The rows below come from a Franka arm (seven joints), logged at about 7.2 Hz.
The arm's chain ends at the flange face. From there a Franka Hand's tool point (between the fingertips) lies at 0.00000 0.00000 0.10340 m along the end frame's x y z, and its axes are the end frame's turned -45 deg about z.
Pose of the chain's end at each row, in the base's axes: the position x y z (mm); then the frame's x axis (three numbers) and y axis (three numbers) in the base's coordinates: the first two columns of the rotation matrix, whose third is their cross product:
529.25, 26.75, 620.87, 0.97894, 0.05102, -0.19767, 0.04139, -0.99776, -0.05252
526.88, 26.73, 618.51, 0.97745, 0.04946, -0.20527, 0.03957, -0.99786, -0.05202
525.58, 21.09, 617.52, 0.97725, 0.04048, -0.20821, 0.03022, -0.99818, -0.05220
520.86, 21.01, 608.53, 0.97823, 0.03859, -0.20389, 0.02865, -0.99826, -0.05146
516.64, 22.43, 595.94, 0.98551, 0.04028, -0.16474, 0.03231, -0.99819, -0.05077
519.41, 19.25, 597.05, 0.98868, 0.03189, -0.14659, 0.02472, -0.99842, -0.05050
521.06, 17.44, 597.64, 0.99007, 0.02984, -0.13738, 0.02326, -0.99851, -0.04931
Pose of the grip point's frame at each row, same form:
508.58, 31.22, 519.66, 0.66295, 0.74160, -0.10264, 0.72148, -0.66945, -0.17691
505.43, 31.15, 517.46, 0.66318, 0.74057, -0.10836, 0.71914, -0.67062, -0.18193
503.87, 25.71, 516.53, 0.66965, 0.73444, -0.11032, 0.71239, -0.67720, -0.18414
499.61, 25.61, 507.44, 0.67145, 0.73316, -0.10778, 0.71197, -0.67859, -0.18056
499.43, 27.05, 494.09, 0.67401, 0.73431, -0.08059, 0.71971, -0.67734, -0.15239
504.11, 24.04, 494.90, 0.68162, 0.72854, -0.06795, 0.71658, -0.68344, -0.13936
506.72, 22.16, 495.35, 0.68364, 0.72715, -0.06227, 0.71653, -0.68495, -0.13201

